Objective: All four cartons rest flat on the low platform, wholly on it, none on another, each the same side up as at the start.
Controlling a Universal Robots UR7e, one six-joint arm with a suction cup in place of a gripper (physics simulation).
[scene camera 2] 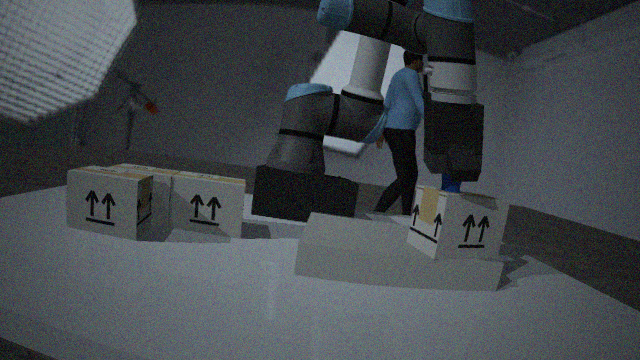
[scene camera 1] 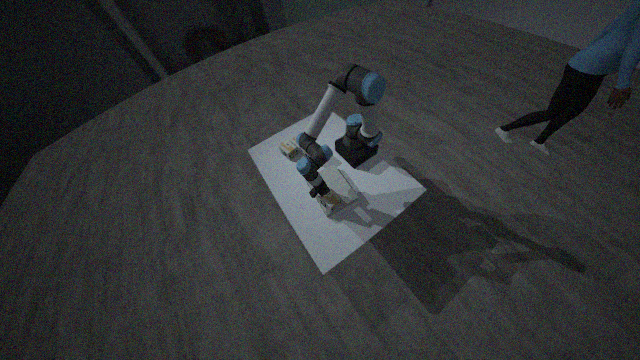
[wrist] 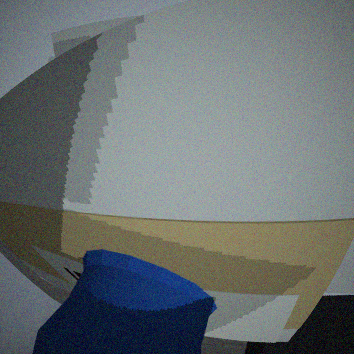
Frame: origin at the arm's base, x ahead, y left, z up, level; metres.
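Seen in the pictures: hand, its tool point: (wrist: 153, 265); arm's base, origin of its link: (scene camera 2: 294, 170) (scene camera 1: 352, 141).
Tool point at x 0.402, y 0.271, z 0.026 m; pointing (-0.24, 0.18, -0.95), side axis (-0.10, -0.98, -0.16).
Note:
Offsets run from my tool point to a thing's top centre.
The suction gripper (scene camera 1: 324, 194) (scene camera 2: 451, 190) (wrist: 150, 280) has its blue cup against the top of a white carton with tan tape @(dx +0.001, dy +0.028, dz +0.009 m) (scene camera 1: 330, 201) (scene camera 2: 470, 227) (wrist: 225, 130). This carton is upright, arrows up, at the right end of the low grey platform @(dx -0.061, dy -0.055, dz -0.085 m) (scene camera 1: 334, 179) (scene camera 2: 350, 260) in scene camera 2. It looks level and at or very near the platform top; whether its far edges lie wholly on it is hidden. A second carton @(dx +0.039, dy -0.546, dz -0.039 m) (scene camera 1: 289, 148) (scene camera 2: 102, 205), a third carton @(dx -0.104, dy -0.403, dz -0.039 m) (scene camera 2: 207, 207) and a fourth carton @(dx -0.068, dy -0.538, dz -0.039 m) (scene camera 2: 161, 197) stand upright off the platform, at the left of scene camera 2.
The cartons and platform stand on a white sheet (scene camera 1: 325, 250) (scene camera 2: 200, 300). The dark robot base (scene camera 1: 356, 150) (scene camera 2: 287, 195) stands behind the platform in scene camera 2. A person in a blue top (scene camera 1: 602, 55) (scene camera 2: 402, 100) is beyond the sheet. The arm hides part of the carton group in scene camera 1.

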